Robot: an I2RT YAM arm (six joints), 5 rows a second.
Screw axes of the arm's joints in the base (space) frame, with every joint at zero. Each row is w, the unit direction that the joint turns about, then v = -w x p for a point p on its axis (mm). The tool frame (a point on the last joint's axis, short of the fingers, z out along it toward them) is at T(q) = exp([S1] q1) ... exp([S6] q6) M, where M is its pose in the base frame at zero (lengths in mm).
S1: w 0 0 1 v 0 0 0
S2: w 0 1 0 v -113.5 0 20
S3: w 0 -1 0 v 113.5 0 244
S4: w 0 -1 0 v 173.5 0 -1
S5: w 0 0 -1 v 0 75 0
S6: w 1 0 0 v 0 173.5 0
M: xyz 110.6 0 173.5 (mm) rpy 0 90 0 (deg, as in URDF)
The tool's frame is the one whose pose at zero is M.
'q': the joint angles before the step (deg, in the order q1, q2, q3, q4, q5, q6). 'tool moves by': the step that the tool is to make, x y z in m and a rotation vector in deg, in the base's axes. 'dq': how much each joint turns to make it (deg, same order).
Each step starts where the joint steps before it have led.
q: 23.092, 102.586, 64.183, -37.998, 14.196, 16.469
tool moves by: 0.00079, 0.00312, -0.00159, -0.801, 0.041, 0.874
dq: 0.502, 0.612, 0.373, 0.021, 0.613, -0.547
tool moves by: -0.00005, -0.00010, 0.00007, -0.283, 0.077, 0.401
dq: 0.001, 0.001, 0.021, -0.086, 0.130, -0.457
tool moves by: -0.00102, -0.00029, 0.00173, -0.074, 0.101, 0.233
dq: 0.022, -0.351, -0.002, -0.415, -0.022, -0.219
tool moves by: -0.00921, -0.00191, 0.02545, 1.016, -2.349, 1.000
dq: 0.327, -4.942, -0.022, -2.187, -0.153, -0.678
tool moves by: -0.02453, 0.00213, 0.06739, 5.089, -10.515, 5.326
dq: 2.099, -12.303, 1.008, -0.896, -1.376, -3.016
